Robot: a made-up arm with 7 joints.
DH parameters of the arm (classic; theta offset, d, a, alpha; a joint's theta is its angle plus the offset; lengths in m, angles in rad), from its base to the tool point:
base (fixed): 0 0 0 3.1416
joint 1: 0 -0.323 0 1.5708
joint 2: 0 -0.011 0 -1.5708
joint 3: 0 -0.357 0 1.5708
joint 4: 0 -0.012 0 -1.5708
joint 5: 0 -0.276 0 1.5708
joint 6: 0 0 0 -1.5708
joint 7: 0 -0.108 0 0
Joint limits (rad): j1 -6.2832..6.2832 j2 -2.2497..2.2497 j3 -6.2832..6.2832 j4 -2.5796..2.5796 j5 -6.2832..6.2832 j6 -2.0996..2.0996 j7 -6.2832..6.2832
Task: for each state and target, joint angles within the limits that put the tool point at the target. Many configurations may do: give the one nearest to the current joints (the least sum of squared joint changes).
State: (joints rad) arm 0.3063 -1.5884 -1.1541 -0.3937 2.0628 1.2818 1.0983
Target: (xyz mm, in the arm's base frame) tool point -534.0 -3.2 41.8
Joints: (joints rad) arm 0.4811 -2.0142 -0.9380 -0.6521 2.1871 1.4746 1.0983
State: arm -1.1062 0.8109 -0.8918 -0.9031 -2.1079 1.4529 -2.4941
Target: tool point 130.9 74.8 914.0
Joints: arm -1.1680 0.5875 -0.6907 -0.6945 -2.0125 1.3491 -2.4941
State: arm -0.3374 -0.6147 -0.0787 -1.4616 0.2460 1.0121 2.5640
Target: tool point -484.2 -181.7 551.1
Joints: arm -0.2559 -0.5328 -0.0263 -1.5387 0.2352 1.0331 2.5640
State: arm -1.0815 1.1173 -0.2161 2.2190 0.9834 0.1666 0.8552
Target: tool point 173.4 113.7 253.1
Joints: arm -0.9032 0.5448 0.0417 2.5003 0.9809 0.3911 0.8552
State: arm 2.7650 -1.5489 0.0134 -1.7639 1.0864 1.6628 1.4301
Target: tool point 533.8 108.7 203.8
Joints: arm 3.0801 -1.2872 0.1274 -1.3386 0.9195 1.5567 1.4301
